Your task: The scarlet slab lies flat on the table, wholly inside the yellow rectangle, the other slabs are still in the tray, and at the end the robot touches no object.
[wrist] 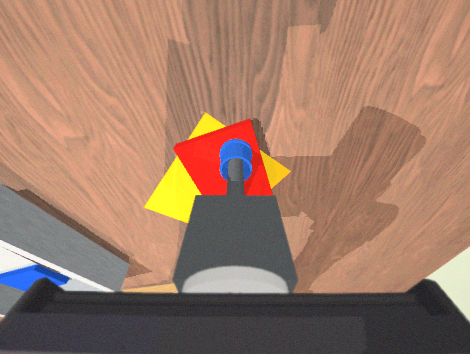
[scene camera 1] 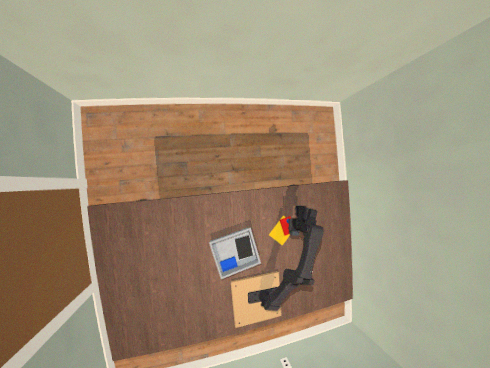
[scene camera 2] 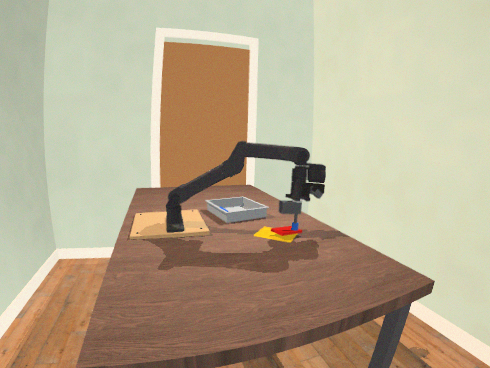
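Pixels of known places: hand, its tool point: (wrist: 235, 148) (scene camera 1: 287, 220) (scene camera 2: 294, 232); arm's base, origin of its link: (scene camera 1: 263, 294) (scene camera 2: 174, 223).
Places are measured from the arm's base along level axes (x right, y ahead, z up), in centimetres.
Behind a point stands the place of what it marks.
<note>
The scarlet slab (scene camera 1: 285, 226) @(z 0.8, x 15.9, y 41.9 cm) (scene camera 2: 283, 231) @(z 1.2, x 20.0, y 39.5 cm) (wrist: 212, 157) @(z 0.6, x 15.9, y 45.0 cm) hangs from my suction cup (scene camera 2: 295, 227) (wrist: 235, 155), low above the yellow rectangle (scene camera 1: 279, 235) @(z -1.6, x 12.7, y 36.0 cm) (scene camera 2: 265, 232) @(z -1.6, x 12.2, y 35.3 cm) (wrist: 172, 192) @(z -1.6, x 10.0, y 39.3 cm). The slab is turned relative to the rectangle, and in the wrist view its top corner reaches past the rectangle's edge. My cup sits off the slab's middle. The gripper block hides the slab's near part in the wrist view. A blue slab (scene camera 1: 228, 264) @(z -0.3, x -20.6, y 22.8 cm) (scene camera 2: 223, 209) @(z -0.6, x -20.7, y 25.1 cm) (wrist: 30, 277) @(z -0.3, x -19.0, y 24.5 cm) and a black slab (scene camera 1: 244, 247) @(z -0.4, x -10.5, y 31.8 cm) lie in the grey tray (scene camera 1: 216, 259) @(z 3.1, x -27.6, y 28.3 cm) (scene camera 2: 245, 217) @(z -0.4, x -5.0, y 32.0 cm) (wrist: 60, 235) @(z -0.2, x -5.8, y 35.2 cm).
The tray stands left of the rectangle in scene camera 1's view, its walls raised. The arm's base stands on a light wooden board (scene camera 1: 245, 317) @(z -0.3, x -12.0, y -12.8 cm) (scene camera 2: 145, 222) @(z -0.3, x -3.7, y -12.6 cm) near the tray. The dark table's edge (scene camera 1: 200, 196) @(z -1.7, x -34.3, y 63.7 cm) runs beyond the rectangle.
</note>
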